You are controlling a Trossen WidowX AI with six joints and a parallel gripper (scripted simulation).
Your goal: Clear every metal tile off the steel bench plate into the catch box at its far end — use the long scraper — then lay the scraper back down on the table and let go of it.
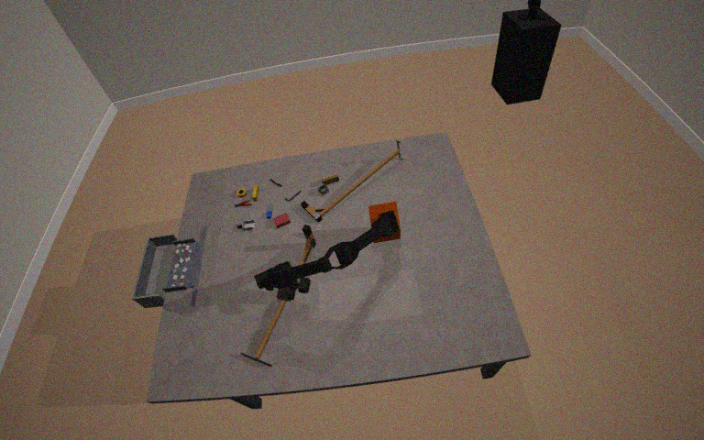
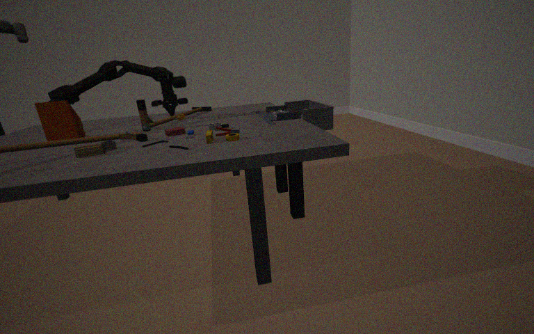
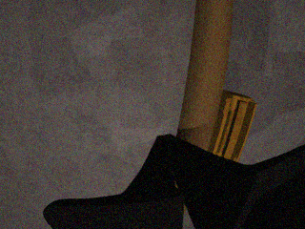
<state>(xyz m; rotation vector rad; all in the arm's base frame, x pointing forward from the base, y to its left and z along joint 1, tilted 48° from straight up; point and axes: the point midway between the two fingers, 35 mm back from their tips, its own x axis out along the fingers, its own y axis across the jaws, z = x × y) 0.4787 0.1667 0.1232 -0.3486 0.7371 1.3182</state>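
My gripper tip is now 30 mm short of the long scraper, 10 mm to the right of it and 50 mm below it. From my gripper tip the other things lie so: blue piece (90 mm ahead, 490 mm to the right, 10 mm below); yellow screwdriver (40 mm ahead, 20 mm to the right); red block (20 mm ahead, 410 mm to the right).
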